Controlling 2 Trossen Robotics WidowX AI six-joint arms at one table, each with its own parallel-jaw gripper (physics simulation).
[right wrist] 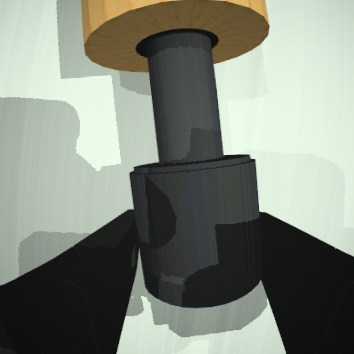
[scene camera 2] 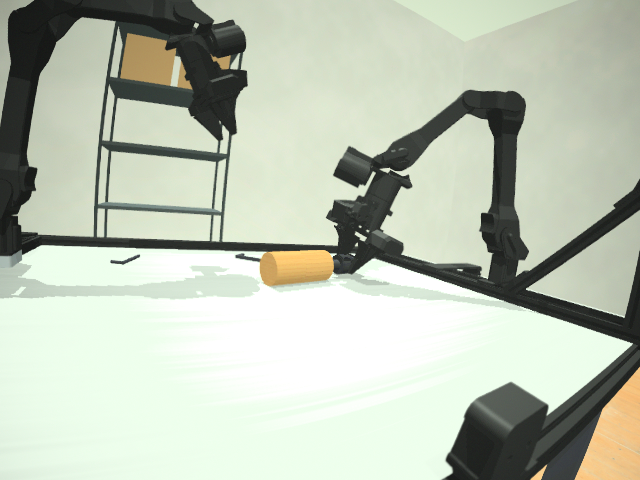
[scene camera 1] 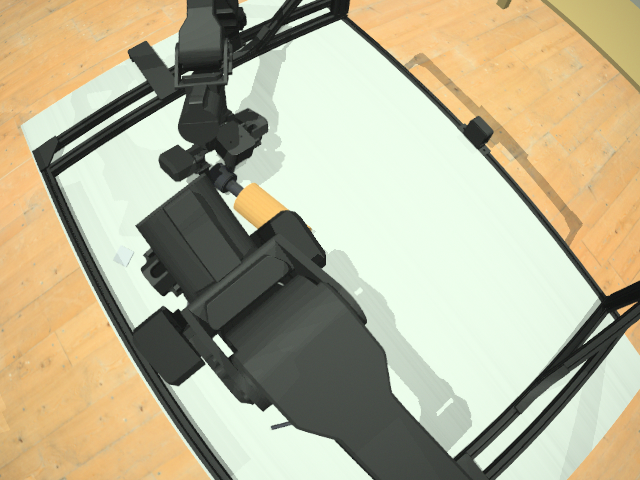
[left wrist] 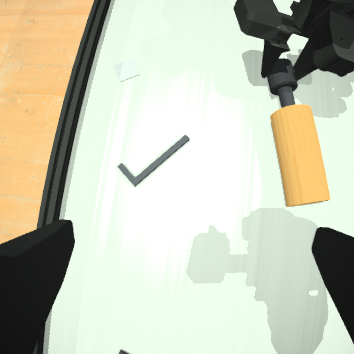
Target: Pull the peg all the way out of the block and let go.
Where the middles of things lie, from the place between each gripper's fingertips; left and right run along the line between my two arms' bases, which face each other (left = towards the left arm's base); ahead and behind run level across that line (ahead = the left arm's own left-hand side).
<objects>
The dark peg [right wrist: 196, 211] lies 40 mm to the left of my right hand, 20 mm behind it and 10 mm above it. Round my right hand: cylindrical wooden block [scene camera 2: 287, 267]: 100 mm to the left, 60 mm behind, 10 mm above.
I see the cylindrical wooden block 110 mm behind my left hand, 150 mm to the right of it and 230 mm below it. Also, from my left hand: dark peg 70 mm behind, 210 mm to the right, 230 mm below.
</objects>
